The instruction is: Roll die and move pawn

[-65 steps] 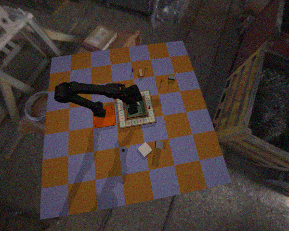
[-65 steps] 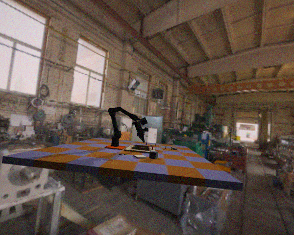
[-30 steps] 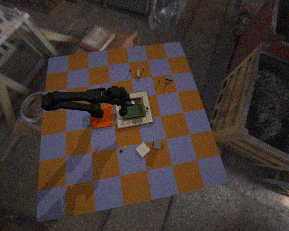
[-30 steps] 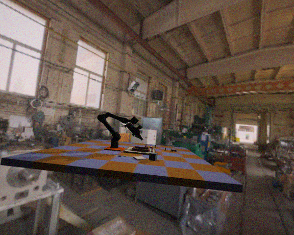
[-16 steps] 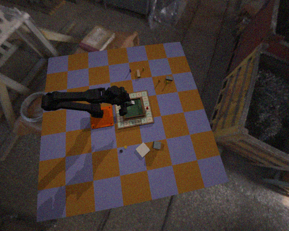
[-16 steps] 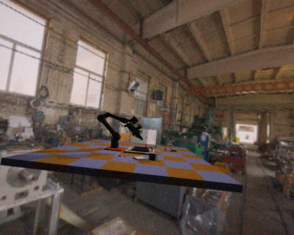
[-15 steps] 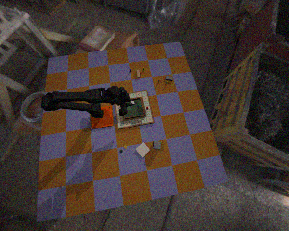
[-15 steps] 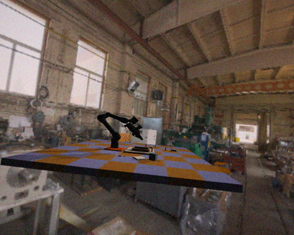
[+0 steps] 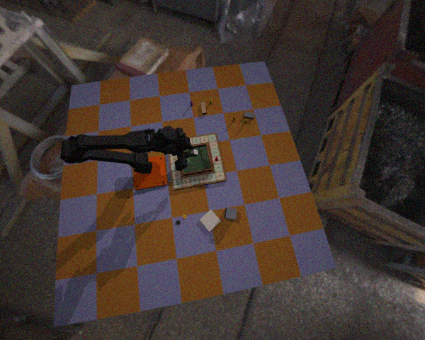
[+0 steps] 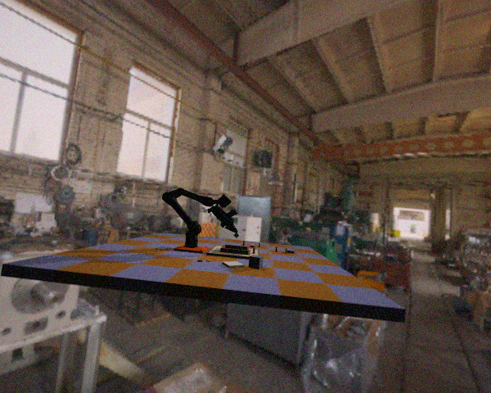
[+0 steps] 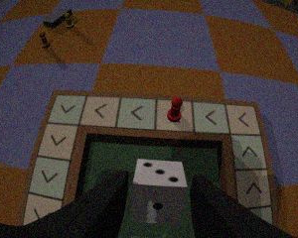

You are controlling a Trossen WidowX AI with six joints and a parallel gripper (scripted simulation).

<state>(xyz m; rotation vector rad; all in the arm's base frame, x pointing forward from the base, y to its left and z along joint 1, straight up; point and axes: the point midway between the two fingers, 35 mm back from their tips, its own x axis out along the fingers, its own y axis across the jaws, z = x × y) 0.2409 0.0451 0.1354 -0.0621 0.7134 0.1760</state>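
My gripper tip is now 2 cm above the white die. The rest, counted from my gripper tip: green tray 12 cm below; red pawn 11 cm ahead, 9 cm below; white flat tile 8 cm ahead, 31 cm to the right, 12 cm below.
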